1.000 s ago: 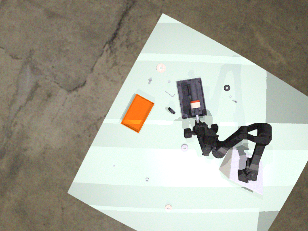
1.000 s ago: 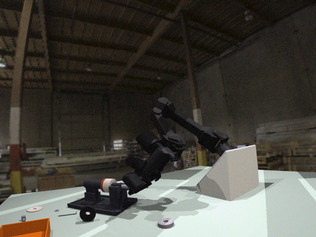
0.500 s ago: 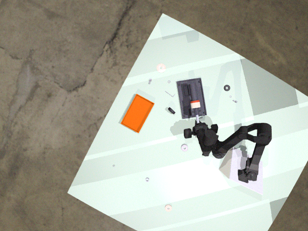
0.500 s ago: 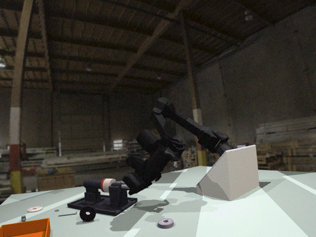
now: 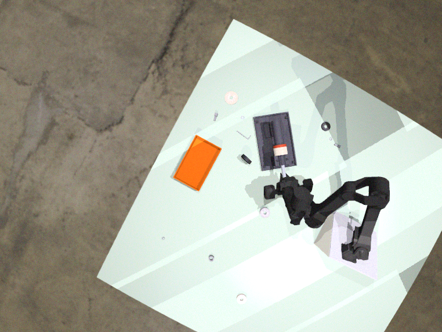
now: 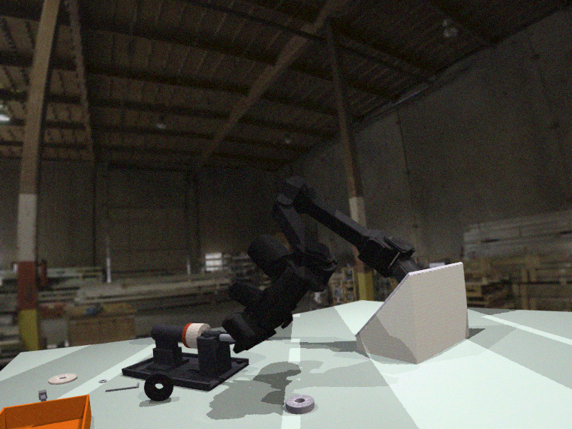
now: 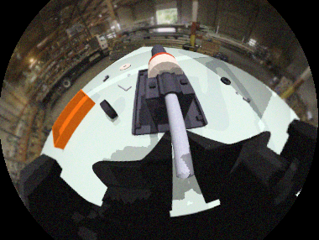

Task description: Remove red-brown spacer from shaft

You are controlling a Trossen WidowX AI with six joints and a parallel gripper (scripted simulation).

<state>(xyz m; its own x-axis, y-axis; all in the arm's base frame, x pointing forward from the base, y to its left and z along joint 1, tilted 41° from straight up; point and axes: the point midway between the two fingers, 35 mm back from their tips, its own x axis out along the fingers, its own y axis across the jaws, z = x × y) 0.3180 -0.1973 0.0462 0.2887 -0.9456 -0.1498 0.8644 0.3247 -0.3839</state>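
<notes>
Right now my gripper tip is 40 mm to the left of the grey shaft, 20 mm below it and 20 mm short of it. From my gripper tip the other things lie so: cream spacer 70 mm to the right, 40 mm ahead, 20 mm above; then black ring 150 mm ahead, 30 mm below; then red-brown spacer 90 mm to the right, 50 mm ahead, 20 mm above.
</notes>
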